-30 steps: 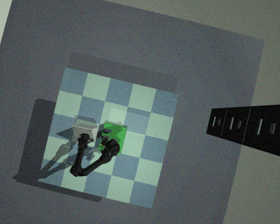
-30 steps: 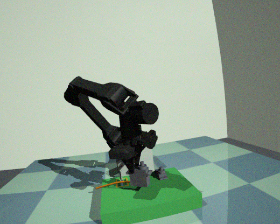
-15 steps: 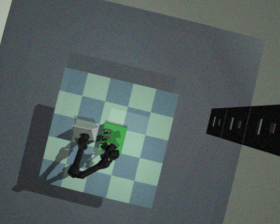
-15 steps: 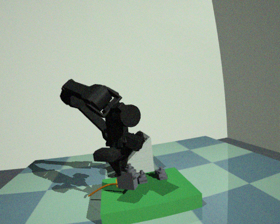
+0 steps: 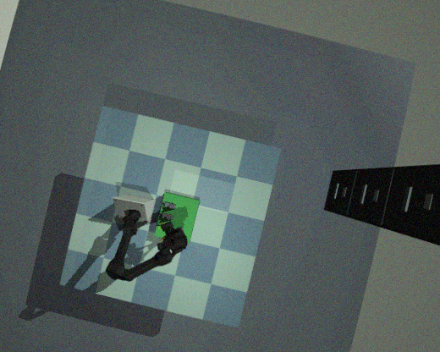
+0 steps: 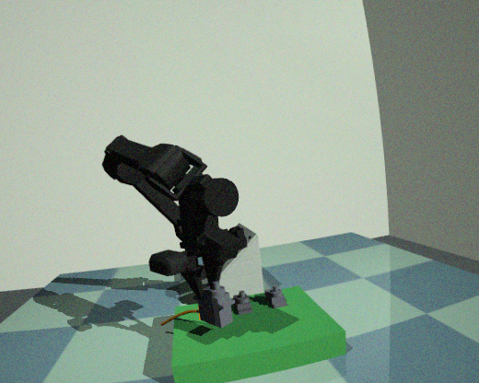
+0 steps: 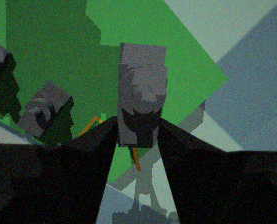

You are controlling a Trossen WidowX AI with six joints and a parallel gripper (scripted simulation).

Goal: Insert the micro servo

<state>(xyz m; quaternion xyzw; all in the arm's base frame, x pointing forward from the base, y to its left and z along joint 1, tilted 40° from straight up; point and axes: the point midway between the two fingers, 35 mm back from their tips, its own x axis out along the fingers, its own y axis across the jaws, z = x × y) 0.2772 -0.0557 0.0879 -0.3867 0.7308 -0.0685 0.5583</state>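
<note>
The green deck is 2 cm ahead of my gripper tip, 7 cm to the left of it and 10 cm below it.
</note>
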